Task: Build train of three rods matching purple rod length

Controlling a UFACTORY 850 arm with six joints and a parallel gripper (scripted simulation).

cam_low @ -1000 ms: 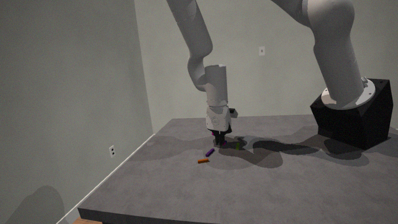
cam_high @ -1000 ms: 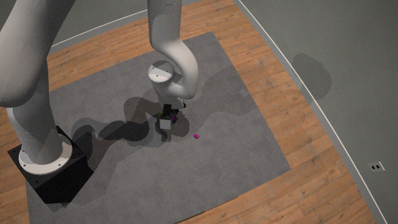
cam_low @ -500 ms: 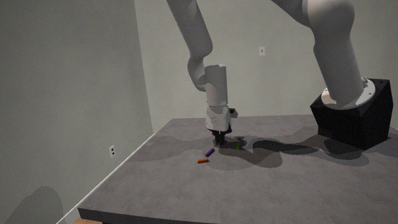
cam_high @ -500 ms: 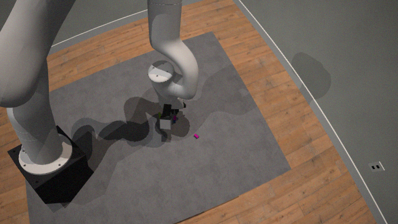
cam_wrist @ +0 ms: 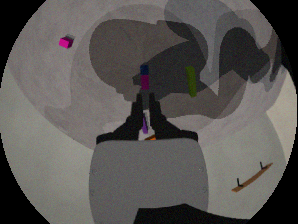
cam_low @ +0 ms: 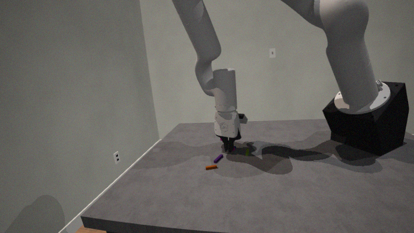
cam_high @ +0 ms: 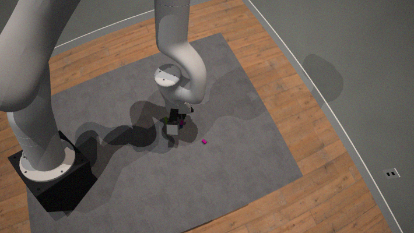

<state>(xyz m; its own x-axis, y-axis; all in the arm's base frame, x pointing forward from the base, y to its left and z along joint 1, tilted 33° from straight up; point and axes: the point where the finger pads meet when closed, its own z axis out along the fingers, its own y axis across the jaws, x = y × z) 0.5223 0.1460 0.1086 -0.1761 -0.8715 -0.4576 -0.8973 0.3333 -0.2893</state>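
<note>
Now: the blue rod 10 mm behind my hand, 50 mm to the right of it and 30 mm below it. Also, from my hand: grey rod 20 mm below; lime rod 70 mm behind, 20 mm to the right, 30 mm below; purple rod 20 mm ahead, 70 mm to the left, 30 mm below.
</note>
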